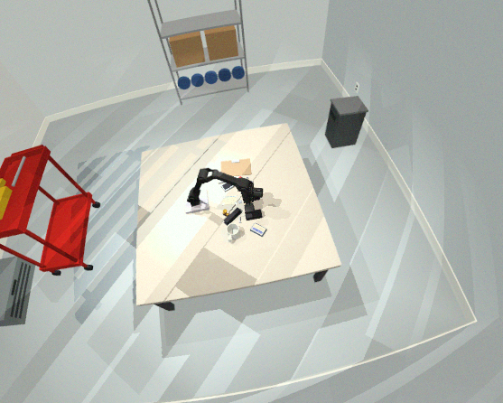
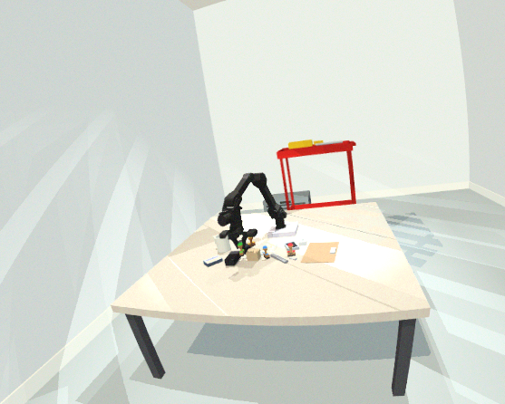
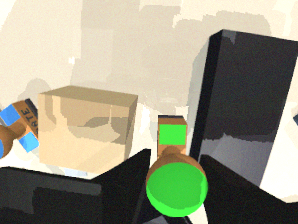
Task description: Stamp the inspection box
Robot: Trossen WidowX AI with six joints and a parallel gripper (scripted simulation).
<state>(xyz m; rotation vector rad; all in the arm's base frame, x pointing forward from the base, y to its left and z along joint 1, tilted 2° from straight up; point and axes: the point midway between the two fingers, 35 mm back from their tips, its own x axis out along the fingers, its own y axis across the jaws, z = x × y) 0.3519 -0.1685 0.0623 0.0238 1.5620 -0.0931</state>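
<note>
Right now the dark ink pad is 25 cm to the left of my gripper tip, 9 cm behind it and 5 cm below it. Also, from my gripper tip: green-topped stamp (1 cm below); then black box (5 cm to the right, 4 cm below, 2 cm ahead); then tan block (6 cm to the left, 3 cm below, 1 cm ahead).
</note>
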